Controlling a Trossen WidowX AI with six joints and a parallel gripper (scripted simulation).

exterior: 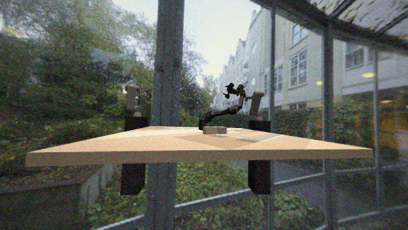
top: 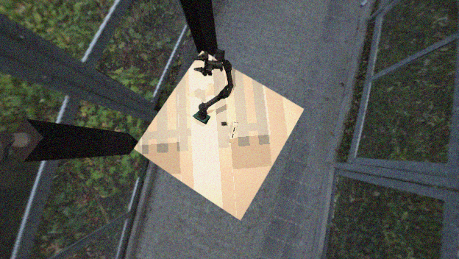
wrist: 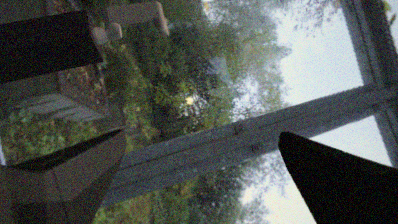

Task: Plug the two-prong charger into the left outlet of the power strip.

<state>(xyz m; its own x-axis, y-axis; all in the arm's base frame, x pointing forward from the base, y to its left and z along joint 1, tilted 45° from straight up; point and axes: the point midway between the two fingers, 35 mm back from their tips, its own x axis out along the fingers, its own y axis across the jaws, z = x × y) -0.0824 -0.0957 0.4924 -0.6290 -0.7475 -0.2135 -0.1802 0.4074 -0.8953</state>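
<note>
Now: gripper tip 470 mm above the black two-prong charger, 390 mm short of it and 150 mm to the left of it.
</note>
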